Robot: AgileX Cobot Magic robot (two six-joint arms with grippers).
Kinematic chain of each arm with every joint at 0, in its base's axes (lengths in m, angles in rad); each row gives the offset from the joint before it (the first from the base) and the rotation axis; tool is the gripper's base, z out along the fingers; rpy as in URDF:
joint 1: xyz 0 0 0.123 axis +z
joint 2: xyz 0 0 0 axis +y
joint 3: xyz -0.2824 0 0.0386 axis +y
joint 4: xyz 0.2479 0 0.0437 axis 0.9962 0 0.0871
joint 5: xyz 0 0 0 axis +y
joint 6: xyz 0.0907 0 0.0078 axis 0.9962 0 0.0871
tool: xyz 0 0 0 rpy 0 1.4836 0
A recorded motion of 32 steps. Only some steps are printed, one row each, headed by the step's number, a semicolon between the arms.
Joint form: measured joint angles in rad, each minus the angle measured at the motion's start. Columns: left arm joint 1, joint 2, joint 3, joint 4, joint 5, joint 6; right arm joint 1, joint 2, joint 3, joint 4, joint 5, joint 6.
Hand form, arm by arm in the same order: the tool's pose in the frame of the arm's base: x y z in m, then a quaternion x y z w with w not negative. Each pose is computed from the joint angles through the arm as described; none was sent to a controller.
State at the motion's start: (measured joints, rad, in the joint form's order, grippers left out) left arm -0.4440 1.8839 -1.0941 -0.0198 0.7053 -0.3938; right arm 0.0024 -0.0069 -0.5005 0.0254 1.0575 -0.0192
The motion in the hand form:
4: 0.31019 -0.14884 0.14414 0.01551 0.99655 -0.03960 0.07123; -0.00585 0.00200 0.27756 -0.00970 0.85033 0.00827 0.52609
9: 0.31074 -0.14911 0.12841 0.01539 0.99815 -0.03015 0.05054; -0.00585 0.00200 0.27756 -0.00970 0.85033 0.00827 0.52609
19: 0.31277 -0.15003 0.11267 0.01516 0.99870 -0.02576 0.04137; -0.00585 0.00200 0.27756 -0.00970 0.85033 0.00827 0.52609
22: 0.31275 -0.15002 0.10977 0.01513 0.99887 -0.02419 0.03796; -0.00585 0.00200 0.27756 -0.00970 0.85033 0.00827 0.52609
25: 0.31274 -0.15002 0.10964 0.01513 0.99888 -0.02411 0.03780; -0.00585 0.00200 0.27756 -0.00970 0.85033 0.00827 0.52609
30: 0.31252 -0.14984 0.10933 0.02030 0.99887 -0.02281 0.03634; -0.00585 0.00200 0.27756 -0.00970 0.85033 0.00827 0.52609
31: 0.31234 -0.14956 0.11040 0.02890 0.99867 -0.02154 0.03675; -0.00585 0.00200 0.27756 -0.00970 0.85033 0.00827 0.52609
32: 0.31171 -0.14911 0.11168 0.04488 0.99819 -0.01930 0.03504; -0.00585 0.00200 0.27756 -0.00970 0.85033 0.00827 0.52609
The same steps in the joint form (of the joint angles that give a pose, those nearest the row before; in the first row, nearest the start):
4: 0.0000 0.0015 0.0000 0.0000 -0.0012 -0.0050; 0.0000 0.0000 0.0000 0.0000 0.0000 0.0000
9: 0.0000 0.0472 0.0000 0.0000 -0.0013 -0.0050; 0.0000 0.0000 0.0000 0.0000 0.0000 0.0000
19: 0.0000 0.0934 0.0000 0.0000 -0.0271 -0.0050; 0.0000 0.0000 0.0000 0.0000 0.0000 0.0000
22: 0.0000 0.1018 0.0000 0.0000 -0.0280 -0.0050; 0.0000 0.0000 0.0000 0.0000 0.0000 0.0000
25: 0.0000 0.1022 0.0000 0.0000 -0.0280 -0.0051; 0.0000 0.0000 0.0000 0.0000 0.0000 0.0000
30: 0.0000 0.1030 0.0000 0.0012 -0.0251 0.0044; 0.0000 0.0000 0.0000 0.0000 0.0000 0.0000
31: 0.0000 0.0998 0.0000 0.0043 -0.0215 0.0192; 0.0000 0.0000 0.0000 0.0000 0.0000 0.0000
32: 0.0000 0.0959 0.0000 0.0068 -0.0126 0.0494; 0.0000 0.0000 0.0000 0.0000 0.0000 0.0000

